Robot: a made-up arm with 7 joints. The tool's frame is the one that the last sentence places. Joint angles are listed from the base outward.
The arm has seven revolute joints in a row. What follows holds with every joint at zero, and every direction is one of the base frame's.
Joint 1 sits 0.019 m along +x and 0.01 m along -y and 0.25 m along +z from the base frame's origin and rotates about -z.
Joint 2 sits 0.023 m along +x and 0.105 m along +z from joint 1 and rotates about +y.
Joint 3 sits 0.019 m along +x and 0.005 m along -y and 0.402 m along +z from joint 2 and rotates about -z.
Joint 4 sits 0.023 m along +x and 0.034 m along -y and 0.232 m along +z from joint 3 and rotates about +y.
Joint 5 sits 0.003 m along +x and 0.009 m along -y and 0.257 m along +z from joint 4 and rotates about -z.
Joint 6 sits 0.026 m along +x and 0.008 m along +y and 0.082 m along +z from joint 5 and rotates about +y.
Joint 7 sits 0.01 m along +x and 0.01 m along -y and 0.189 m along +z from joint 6 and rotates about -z.
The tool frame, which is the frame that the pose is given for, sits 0.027 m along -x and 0.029 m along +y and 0.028 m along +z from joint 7; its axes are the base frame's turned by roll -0.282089, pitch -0.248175 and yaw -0.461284 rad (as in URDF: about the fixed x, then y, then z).
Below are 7 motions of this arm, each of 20 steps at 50 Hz.
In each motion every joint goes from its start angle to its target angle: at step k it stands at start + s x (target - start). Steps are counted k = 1, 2, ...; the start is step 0. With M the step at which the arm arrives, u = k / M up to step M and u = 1 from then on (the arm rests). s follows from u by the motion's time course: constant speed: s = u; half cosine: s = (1 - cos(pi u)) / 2; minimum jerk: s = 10 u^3 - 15 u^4 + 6 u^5.
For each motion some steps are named. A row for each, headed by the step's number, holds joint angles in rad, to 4 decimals.
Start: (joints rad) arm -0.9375 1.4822 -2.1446 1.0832 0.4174 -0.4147 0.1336
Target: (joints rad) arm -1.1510 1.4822 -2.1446 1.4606 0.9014 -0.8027 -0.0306
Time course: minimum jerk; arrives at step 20
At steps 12, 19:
12: -1.0832 1.4822 -2.1446 1.3408 0.7478 -0.6795 0.0215
19: -1.1508 1.4822 -2.1446 1.4602 0.9008 -0.8023 -0.0304

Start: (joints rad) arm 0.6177 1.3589 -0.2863 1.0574 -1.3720 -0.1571 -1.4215
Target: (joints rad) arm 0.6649 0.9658 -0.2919 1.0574 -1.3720 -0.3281 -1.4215
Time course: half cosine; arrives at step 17
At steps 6, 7, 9, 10, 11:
6: 0.6308 1.2500 -0.2879 1.0574 -1.3720 -0.2045 -1.4215
7: 0.6348 1.2161 -0.2883 1.0574 -1.3720 -0.2192 -1.4215
9: 0.6435 1.1442 -0.2894 1.0574 -1.3720 -0.2505 -1.4215
10: 0.6478 1.1086 -0.2899 1.0574 -1.3720 -0.2660 -1.4215
11: 0.6518 1.0747 -0.2903 1.0574 -1.3720 -0.2807 -1.4215

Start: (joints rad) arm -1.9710 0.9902 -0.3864 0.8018 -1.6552 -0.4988 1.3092
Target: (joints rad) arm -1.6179 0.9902 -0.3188 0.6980 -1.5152 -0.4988 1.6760
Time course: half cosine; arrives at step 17
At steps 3, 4, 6, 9, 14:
3: -1.9446 0.9902 -0.3813 0.7940 -1.6447 -0.4988 1.3367
4: -1.9249 0.9902 -0.3776 0.7883 -1.6369 -0.4988 1.3571
6: -1.8731 0.9902 -0.3677 0.7730 -1.6164 -0.4988 1.4109
9: -1.7782 0.9902 -0.3495 0.7451 -1.5787 -0.4988 1.5095
14: -1.6443 0.9902 -0.3239 0.7058 -1.5257 -0.4988 1.6485

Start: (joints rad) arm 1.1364 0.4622 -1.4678 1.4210 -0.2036 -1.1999 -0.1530
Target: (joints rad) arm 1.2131 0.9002 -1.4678 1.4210 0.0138 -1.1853 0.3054
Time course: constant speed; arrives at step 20
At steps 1, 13, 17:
1: 1.1402 0.4841 -1.4678 1.4210 -0.1927 -1.1992 -0.1301
13: 1.1863 0.7469 -1.4678 1.4210 -0.0623 -1.1904 0.1450
17: 1.2016 0.8345 -1.4678 1.4210 -0.0188 -1.1875 0.2366

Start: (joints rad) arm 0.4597 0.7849 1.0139 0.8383 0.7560 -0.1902 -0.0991
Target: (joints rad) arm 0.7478 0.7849 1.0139 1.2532 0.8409 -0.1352 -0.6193
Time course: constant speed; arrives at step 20
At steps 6, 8, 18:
6: 0.5461 0.7849 1.0139 0.9628 0.7815 -0.1737 -0.2552
8: 0.5749 0.7849 1.0139 1.0043 0.7900 -0.1682 -0.3072
18: 0.7190 0.7849 1.0139 1.2117 0.8324 -0.1407 -0.5673

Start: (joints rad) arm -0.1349 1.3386 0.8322 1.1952 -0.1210 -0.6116 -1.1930
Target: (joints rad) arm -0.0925 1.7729 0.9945 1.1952 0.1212 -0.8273 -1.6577
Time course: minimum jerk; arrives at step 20
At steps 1, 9, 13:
1: -0.1349 1.3391 0.8324 1.1952 -0.1207 -0.6118 -1.1935
9: -0.1176 1.5153 0.8982 1.1952 -0.0225 -0.6994 -1.3821
13: -0.1025 1.6708 0.9563 1.1952 0.0642 -0.7766 -1.5484

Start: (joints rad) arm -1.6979 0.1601 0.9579 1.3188 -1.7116 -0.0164 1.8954
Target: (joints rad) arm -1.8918 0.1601 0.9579 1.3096 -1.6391 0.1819 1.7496
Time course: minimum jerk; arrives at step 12
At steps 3, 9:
3: -1.7180 0.1601 0.9579 1.3178 -1.7041 0.0041 1.8803
9: -1.8717 0.1601 0.9579 1.3106 -1.6466 0.1614 1.7647

